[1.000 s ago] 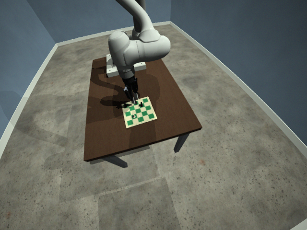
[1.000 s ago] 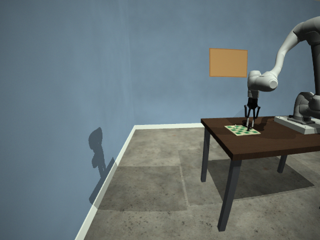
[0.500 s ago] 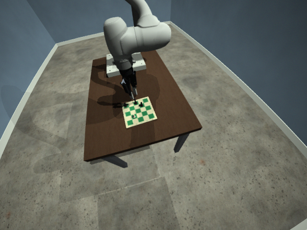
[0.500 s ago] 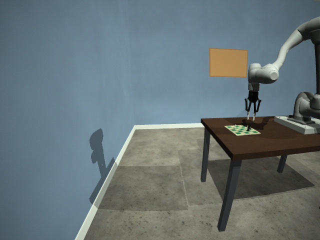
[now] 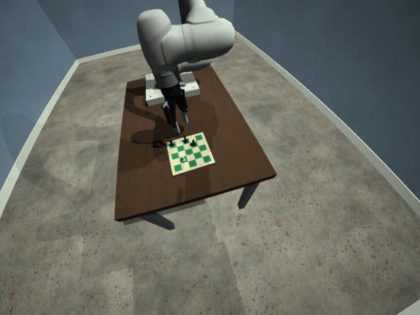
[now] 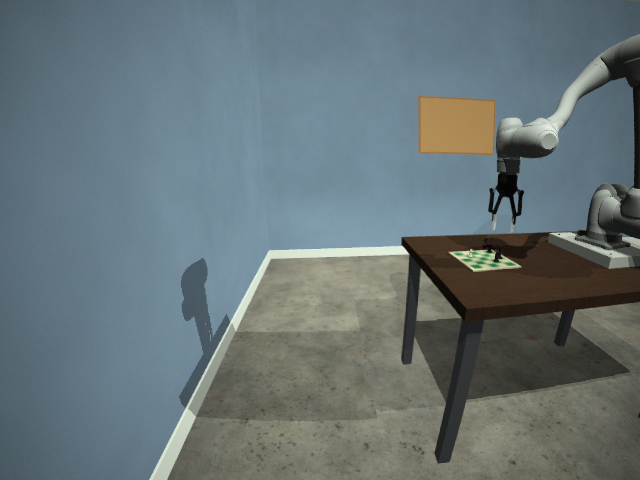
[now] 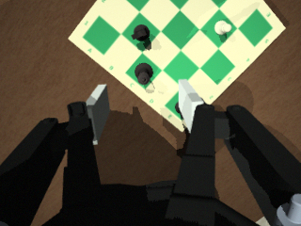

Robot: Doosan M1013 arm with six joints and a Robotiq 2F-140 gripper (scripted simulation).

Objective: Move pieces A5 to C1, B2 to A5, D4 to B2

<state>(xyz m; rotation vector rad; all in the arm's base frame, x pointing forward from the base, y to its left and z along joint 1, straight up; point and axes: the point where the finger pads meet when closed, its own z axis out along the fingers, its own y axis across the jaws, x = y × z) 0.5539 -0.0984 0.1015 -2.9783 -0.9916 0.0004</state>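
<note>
Now: hand 13 cm above the black chess piece, 4 cm short of it and 3 cm to the right of it. From my hand the other things lie so: small pale piece: 13 cm below, 11 cm ahead, 6 cm to the right; then cream chessboard: 15 cm below, 8 cm ahead, 1 cm to the right.
</note>
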